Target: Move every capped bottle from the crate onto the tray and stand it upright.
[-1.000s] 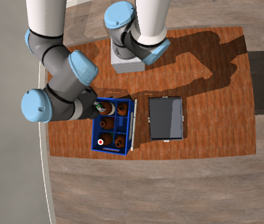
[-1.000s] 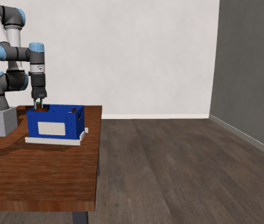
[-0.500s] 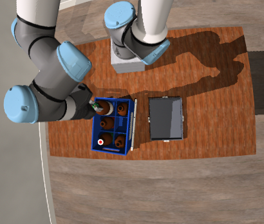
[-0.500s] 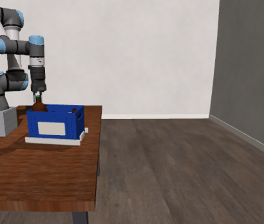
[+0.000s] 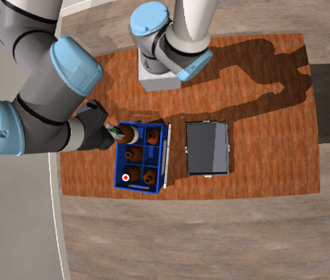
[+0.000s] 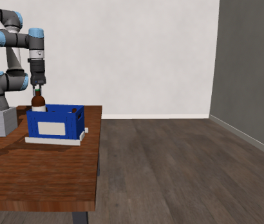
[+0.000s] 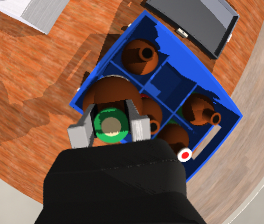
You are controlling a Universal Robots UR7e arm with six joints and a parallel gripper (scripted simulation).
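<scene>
The green-capped bottle is 60 mm below my hand. The rest, counted from my hand: brown bottle: 190 mm ahead, 60 mm to the left, 180 mm below; then blue crate: 90 mm ahead, 30 mm to the left, 190 mm below; then red-capped bottle: 170 mm ahead, 30 mm to the right, 180 mm below.
</scene>
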